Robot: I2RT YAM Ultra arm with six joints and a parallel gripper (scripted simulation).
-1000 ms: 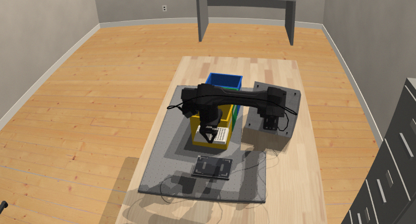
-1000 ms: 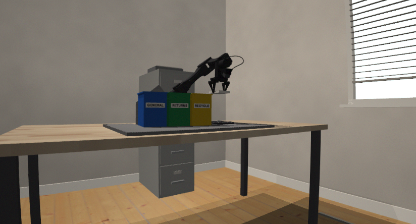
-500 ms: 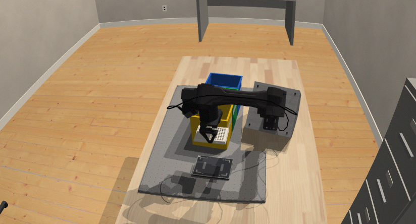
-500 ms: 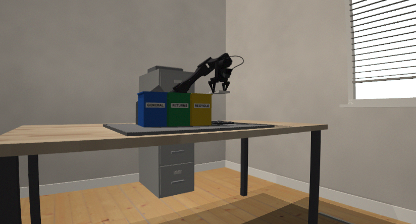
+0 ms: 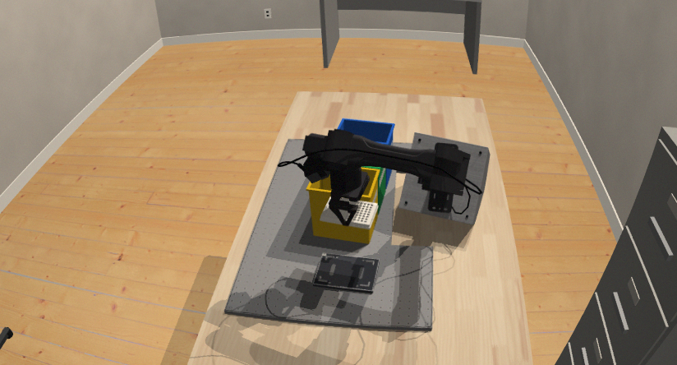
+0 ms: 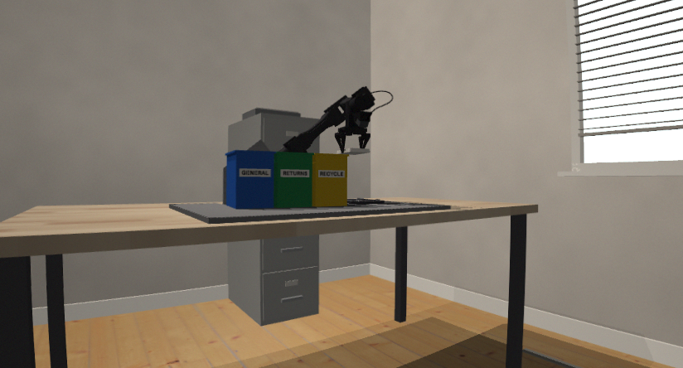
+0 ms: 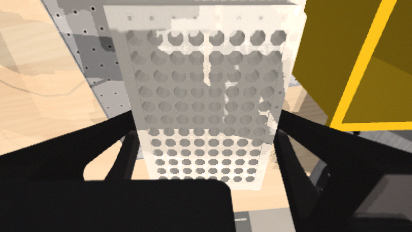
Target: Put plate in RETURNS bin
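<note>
Right now the green returns bin is 290 mm to the right of my hand, 120 mm below it and 80 mm ahead of it. From my hand the other things lie so: dark plate nest 200 mm below, 30 mm to the left, 10 mm ahead; white 96-well plate right at my hand; yellow recycle bin 150 mm to the right, 120 mm below, 70 mm ahead.
</note>
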